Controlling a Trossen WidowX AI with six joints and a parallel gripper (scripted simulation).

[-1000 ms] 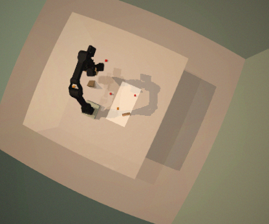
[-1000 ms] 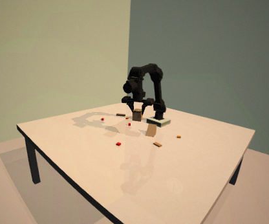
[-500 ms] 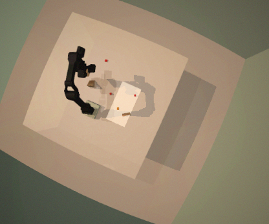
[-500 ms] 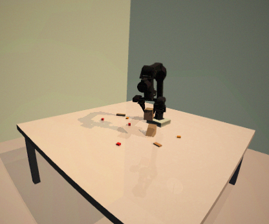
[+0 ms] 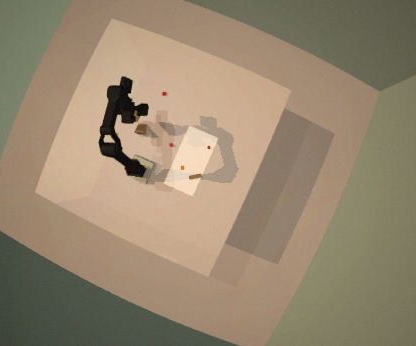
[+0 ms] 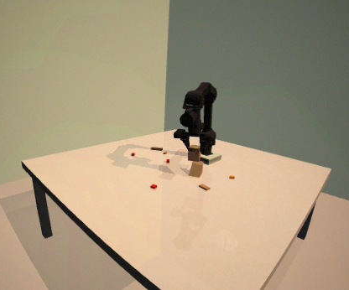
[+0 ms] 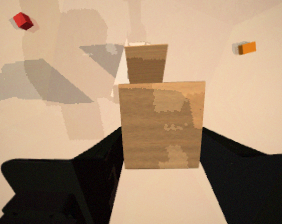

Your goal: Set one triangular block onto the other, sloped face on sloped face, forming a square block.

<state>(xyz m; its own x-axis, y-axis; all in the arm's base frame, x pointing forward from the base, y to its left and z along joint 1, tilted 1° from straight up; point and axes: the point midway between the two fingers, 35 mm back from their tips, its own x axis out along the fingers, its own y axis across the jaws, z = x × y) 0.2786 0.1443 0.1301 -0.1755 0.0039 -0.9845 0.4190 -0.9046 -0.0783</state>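
The brown piece lies 4 cm ahead of my gripper tip, 11 cm to the left of it and 13 cm below it. Round my gripper tip: wooden triangular block: 1 cm ahead, 1 cm above.
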